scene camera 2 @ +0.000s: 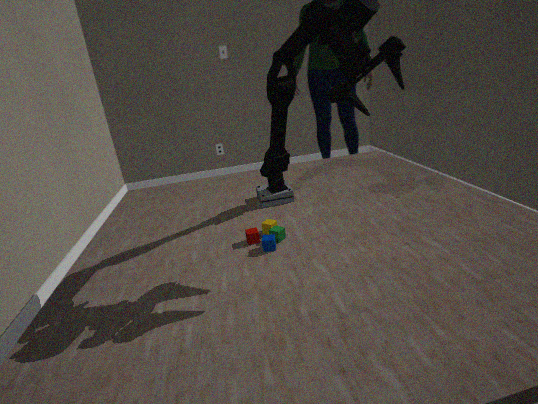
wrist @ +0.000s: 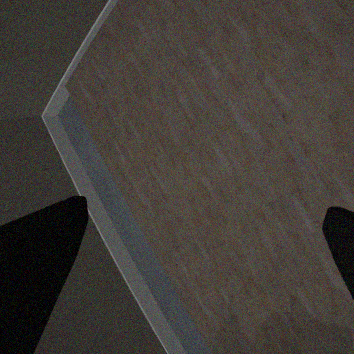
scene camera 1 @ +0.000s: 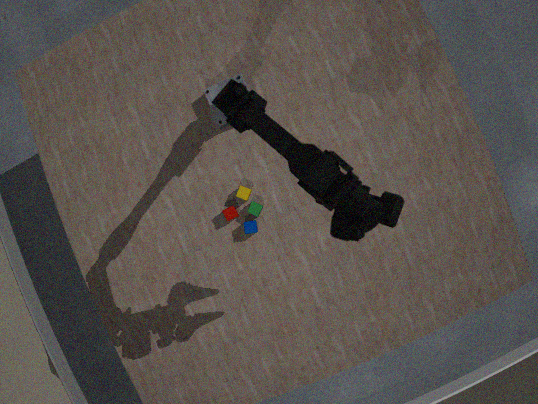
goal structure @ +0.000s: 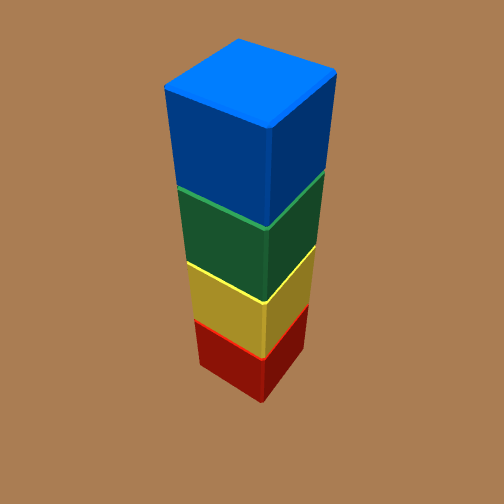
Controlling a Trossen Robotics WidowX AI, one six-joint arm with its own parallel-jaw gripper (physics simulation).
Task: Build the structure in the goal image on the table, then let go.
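Four small cubes stand apart in a loose cluster on the wood-patterned table (scene camera 1: 325, 300) (scene camera 2: 300, 320) (wrist: 225, 125). The yellow cube (scene camera 1: 244, 193) (scene camera 2: 269, 226) is nearest the arm's base. The red cube (scene camera 1: 230, 213) (scene camera 2: 252, 236) is on the left, the green cube (scene camera 1: 255, 208) (scene camera 2: 278, 233) on the right, and the blue cube (scene camera 1: 250, 227) (scene camera 2: 269, 243) is farthest from the base. None is stacked. My gripper (scene camera 2: 386, 102) (wrist: 208, 213) is open and empty, high above the table and well to the right of the cubes. No cube shows in the wrist view.
The arm's grey base plate (scene camera 1: 215, 116) (scene camera 2: 276, 199) is behind the cubes. The arm's dark shadow (scene camera 1: 135, 215) (scene camera 2: 150, 240) falls across the left of the table. A person (scene camera 2: 325, 100) stands behind the arm. A pale ledge (wrist: 120, 260) borders the surface in the wrist view.
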